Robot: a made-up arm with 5 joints.
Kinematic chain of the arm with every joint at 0, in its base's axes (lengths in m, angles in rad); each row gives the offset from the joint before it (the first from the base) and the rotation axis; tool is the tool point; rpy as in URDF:
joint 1: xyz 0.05 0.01 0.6 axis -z
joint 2: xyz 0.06 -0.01 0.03 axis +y
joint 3: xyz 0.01 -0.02 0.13 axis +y
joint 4: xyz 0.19 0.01 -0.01 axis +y
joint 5: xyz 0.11 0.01 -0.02 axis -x
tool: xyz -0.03 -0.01 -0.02 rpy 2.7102 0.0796 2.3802
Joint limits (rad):
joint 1: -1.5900..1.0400
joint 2: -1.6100..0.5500
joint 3: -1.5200..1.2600
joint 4: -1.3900..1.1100
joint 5: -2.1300..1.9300
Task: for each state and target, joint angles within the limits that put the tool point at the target. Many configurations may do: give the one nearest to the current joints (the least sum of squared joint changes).
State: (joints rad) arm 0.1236 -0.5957 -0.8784 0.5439 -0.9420
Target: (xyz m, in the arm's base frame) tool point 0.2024 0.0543 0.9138
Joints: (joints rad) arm -0.2777 -0.6104 -0.6031 0.7874 -0.9692
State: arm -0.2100 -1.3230 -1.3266 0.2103 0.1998
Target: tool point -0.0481 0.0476 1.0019
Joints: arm 0.5592 -0.6460 -1.3919 -0.1780 0.0087
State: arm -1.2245 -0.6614 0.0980 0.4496 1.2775
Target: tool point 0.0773 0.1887 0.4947
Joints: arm -1.5900 0.3327 0.7770 0.4328 1.4918
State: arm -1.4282 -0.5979 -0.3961 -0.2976 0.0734
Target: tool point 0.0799 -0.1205 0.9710
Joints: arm -1.5900 -1.0077 -0.9059 -0.4369 0.4273
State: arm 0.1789 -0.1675 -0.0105 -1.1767 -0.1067
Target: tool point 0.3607 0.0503 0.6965
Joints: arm -0.1847 -0.1028 0.5243 -1.1550 -0.1242
